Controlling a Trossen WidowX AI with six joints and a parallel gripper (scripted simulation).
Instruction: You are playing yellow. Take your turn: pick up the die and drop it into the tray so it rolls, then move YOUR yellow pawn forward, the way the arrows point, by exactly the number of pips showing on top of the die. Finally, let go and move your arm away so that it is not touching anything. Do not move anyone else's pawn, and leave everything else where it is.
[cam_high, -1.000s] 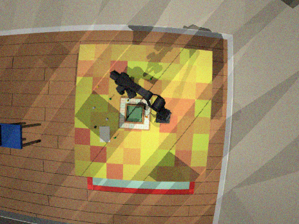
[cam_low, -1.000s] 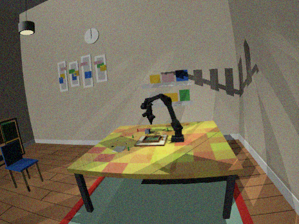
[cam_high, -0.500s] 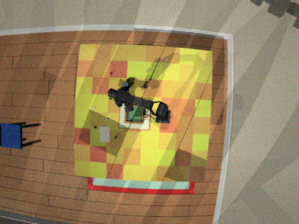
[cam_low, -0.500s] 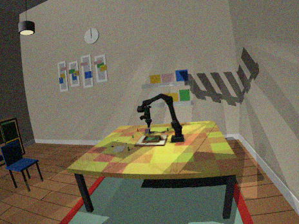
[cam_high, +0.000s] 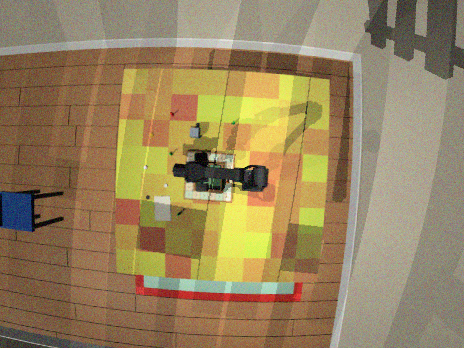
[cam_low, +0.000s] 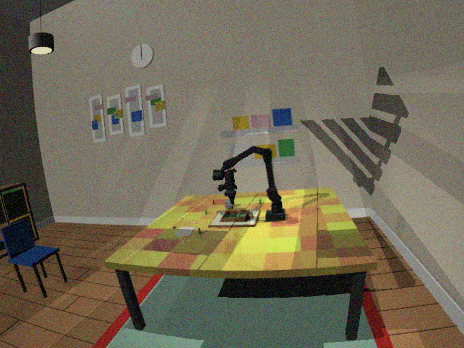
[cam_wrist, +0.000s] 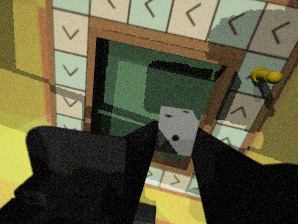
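The yellow pawn lies 50 mm ahead of my gripper tip, 90 mm to the right of it and 70 mm below it. The rest, counted from my gripper tip: grey block 80 mm ahead, 220 mm to the right, 70 mm below; then green tray 20 mm behind, 30 mm to the left, 90 mm below; then white die right at my gripper tip.
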